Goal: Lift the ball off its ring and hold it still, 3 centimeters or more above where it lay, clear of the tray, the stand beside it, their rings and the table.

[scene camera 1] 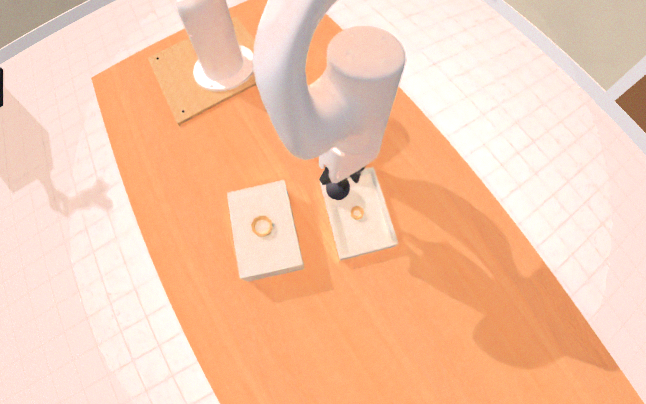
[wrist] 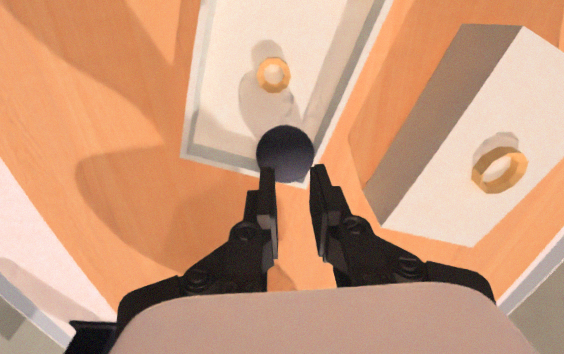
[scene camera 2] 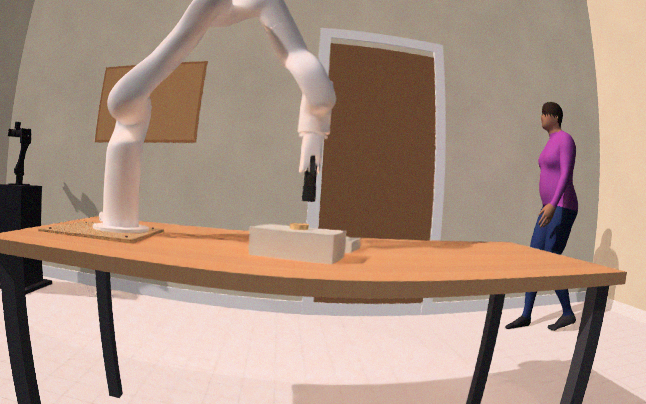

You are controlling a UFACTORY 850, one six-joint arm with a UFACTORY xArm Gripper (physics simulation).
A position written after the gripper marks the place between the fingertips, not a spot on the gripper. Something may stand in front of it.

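Gripper [scene camera 1: 347,180] [wrist: 292,187] [scene camera 2: 308,201]. White block stand [scene camera 1: 266,244] [wrist: 476,142] [scene camera 2: 298,242]. Dark ball [wrist: 288,150]; scene camera 2 misses it, hidden by the stand. Shallow white tray [scene camera 1: 361,224] [wrist: 249,73].
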